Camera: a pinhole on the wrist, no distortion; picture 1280 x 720 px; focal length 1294.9 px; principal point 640.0 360.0 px. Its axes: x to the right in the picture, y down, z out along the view. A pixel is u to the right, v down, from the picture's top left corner.
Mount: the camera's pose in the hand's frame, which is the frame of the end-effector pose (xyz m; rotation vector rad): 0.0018 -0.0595 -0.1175 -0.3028 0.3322 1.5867
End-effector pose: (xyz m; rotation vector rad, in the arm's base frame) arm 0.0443 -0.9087 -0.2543 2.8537 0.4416 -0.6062
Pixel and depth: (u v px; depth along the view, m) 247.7 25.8 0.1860
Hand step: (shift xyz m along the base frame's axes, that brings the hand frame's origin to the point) 0.0080 0.0296 -0.0942
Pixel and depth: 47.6 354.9 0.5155
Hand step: -0.1716 -0.0356 -0.4204
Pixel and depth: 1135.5 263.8 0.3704
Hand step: 0.0334 -0.2375 -0.1349
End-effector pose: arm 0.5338 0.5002 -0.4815 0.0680 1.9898 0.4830
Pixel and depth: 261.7 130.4 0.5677
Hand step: 0.3530 0.1848 -0.2698
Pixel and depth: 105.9 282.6 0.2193
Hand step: 0.1038 -0.0098 -0.0835
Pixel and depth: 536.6 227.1 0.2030
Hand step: 0.0530 0.0348 -0.0479
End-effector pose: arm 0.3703 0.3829 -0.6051 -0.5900 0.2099 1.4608
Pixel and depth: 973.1 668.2 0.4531
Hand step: -0.2829 0.0345 0.2120
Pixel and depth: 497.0 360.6 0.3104
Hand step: -0.0680 0.0952 0.1421
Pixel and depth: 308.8 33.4 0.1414
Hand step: 0.0343 0.0479 0.0113
